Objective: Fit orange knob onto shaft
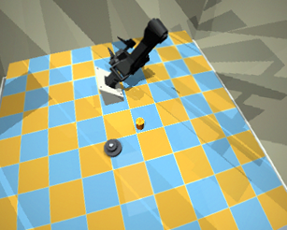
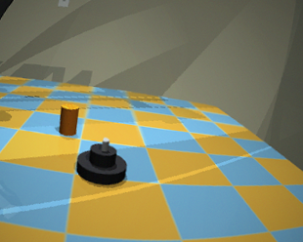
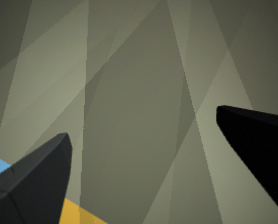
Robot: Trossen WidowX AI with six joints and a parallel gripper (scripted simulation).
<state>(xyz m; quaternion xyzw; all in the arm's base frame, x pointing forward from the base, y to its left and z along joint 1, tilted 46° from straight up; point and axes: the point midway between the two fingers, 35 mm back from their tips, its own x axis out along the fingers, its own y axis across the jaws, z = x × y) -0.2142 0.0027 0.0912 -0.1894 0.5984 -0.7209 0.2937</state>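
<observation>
The orange knob lies 48 cm ahead of my gripper tip, 11 cm below it and 7 cm to the left of it. The rest, counted from my gripper tip: round pedestal: 57 cm ahead, 12 cm below, 8 cm to the right.
</observation>
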